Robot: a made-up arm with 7 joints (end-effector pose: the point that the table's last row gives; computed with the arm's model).
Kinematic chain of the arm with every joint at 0, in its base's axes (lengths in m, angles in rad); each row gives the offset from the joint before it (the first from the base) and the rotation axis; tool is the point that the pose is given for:
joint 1: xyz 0 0 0.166 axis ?
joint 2: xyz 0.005 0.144 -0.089 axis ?
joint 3: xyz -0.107 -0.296 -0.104 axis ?
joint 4: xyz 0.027 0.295 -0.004 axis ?
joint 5: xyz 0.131 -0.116 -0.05 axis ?
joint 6: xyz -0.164 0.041 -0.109 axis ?
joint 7: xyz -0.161 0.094 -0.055 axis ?
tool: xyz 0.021 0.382 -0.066
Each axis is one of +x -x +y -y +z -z.
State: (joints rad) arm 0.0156 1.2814 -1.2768 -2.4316 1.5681 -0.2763 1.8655
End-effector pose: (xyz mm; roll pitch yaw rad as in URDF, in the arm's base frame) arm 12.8 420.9 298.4 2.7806 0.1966 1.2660
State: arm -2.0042 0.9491 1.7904 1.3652 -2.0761 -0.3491 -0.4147
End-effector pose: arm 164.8 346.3 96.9 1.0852 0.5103 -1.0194
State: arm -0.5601 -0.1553 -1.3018 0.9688 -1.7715 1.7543 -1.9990
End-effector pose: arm -96.0 -346.3 -82.5 -1.4404 1.0955 2.3927
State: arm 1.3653 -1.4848 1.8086 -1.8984 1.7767 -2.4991 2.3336
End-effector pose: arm 111.9 -404.7 276.8 -0.6508 0.3822 -2.3309
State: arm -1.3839 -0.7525 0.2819 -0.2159 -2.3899 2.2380 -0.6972
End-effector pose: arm 128.1 -48.3 464.5 1.5618 0.7782 -0.9068
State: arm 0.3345 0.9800 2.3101 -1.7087 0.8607 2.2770 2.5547
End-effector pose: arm -3.9 -273.1 -957.5 -1.9372 0.9267 0.5554
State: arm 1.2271 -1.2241 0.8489 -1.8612 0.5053 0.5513 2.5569
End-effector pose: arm -326.7 -514.5 515.5 1.0744 -0.2122 2.8158
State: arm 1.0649 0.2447 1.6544 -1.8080 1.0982 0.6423 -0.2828
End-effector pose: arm 9.0 -241.6 -710.5 -0.8798 -0.6634 -0.5907
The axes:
joint 1: -z
joint 2: +x
joint 3: -z
joint 4: -z
joint 5: -x
joint 6: -y
joint 7: +z

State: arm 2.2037 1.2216 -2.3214 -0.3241 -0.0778 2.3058 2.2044
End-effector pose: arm 839.0 120.8 -256.9 2.4785 0.6984 0.7205
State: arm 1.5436 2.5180 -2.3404 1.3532 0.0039 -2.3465 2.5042
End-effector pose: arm 483.2 26.2 -300.0 -0.4142 -0.0026 2.9793
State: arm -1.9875 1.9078 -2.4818 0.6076 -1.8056 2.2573 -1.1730
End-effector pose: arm -217.6 -98.7 -405.7 -2.7542 -0.1204 -2.8733
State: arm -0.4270 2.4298 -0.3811 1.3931 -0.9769 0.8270 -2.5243
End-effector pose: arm -408.0 371.7 296.4 -1.9882 -1.3881 2.9280
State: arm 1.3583 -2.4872 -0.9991 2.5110 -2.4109 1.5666 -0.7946
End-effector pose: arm 211.7 808.3 144.9 2.9968 -0.9129 -2.8243
